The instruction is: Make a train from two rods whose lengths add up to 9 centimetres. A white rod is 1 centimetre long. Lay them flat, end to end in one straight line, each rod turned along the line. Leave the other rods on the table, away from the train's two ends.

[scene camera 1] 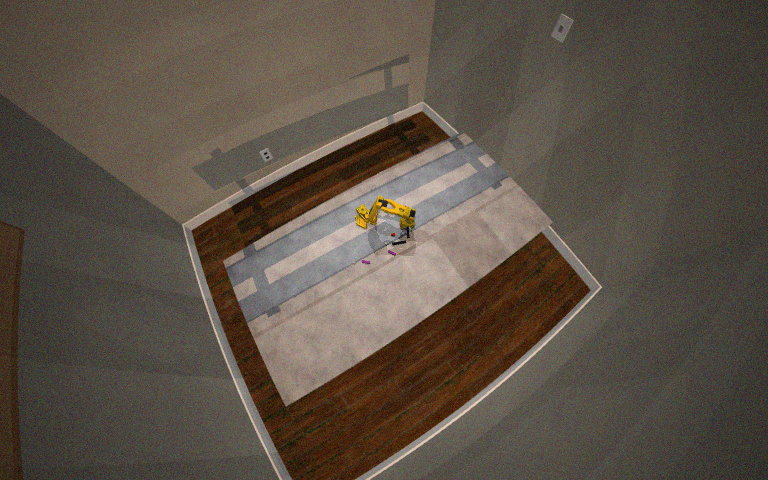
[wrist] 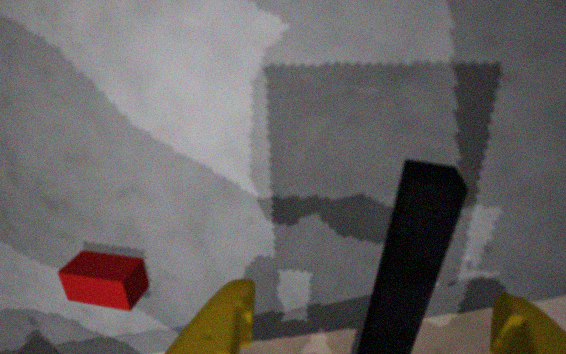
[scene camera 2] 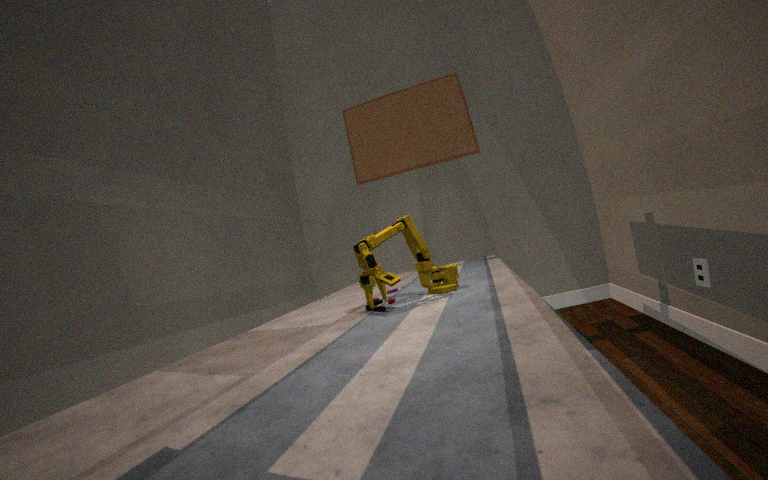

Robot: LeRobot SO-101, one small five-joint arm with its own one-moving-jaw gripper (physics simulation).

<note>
In view: a short red rod (wrist: pixel 114 281) and a black rod (wrist: pixel 430 196).
</note>
